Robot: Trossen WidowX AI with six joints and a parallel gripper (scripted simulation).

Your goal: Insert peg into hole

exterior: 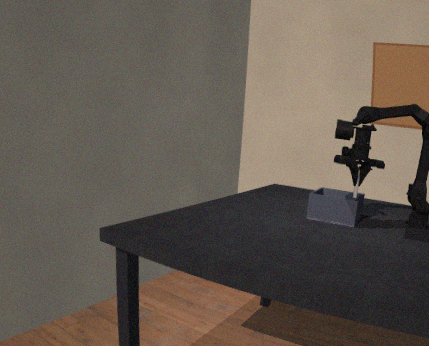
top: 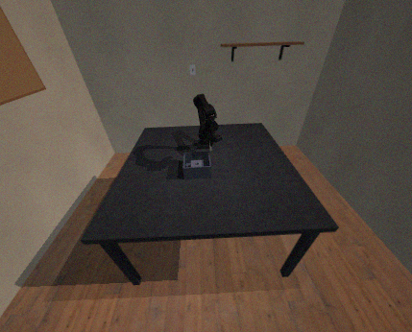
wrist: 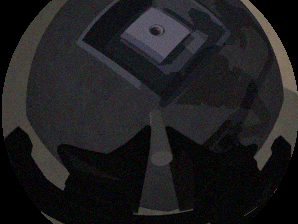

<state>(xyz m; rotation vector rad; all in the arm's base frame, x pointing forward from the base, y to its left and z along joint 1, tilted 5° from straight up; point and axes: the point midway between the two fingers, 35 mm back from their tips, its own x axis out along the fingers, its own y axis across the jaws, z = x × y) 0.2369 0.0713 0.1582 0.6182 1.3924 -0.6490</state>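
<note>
Now: the plate 10 cm ahead of my hand, 9 cm to the right of it and 14 cm below it. From my hand the other things lie so: peg 4 cm below; then grey box 10 cm ahead, 9 cm to the right, 16 cm below.
</note>
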